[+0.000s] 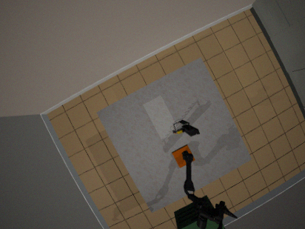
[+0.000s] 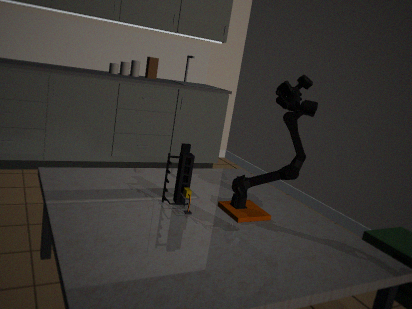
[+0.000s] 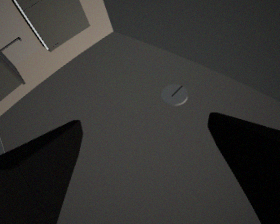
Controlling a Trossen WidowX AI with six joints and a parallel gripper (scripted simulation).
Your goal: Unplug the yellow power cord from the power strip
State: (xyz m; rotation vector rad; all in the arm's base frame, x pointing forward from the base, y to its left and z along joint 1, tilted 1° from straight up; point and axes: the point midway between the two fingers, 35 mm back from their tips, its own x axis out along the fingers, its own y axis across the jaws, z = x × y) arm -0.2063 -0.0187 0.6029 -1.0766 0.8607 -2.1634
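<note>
Now: gripper tip 48 cm short of the yellow plug, 4 cm to the left of it and 56 cm above it.
</note>
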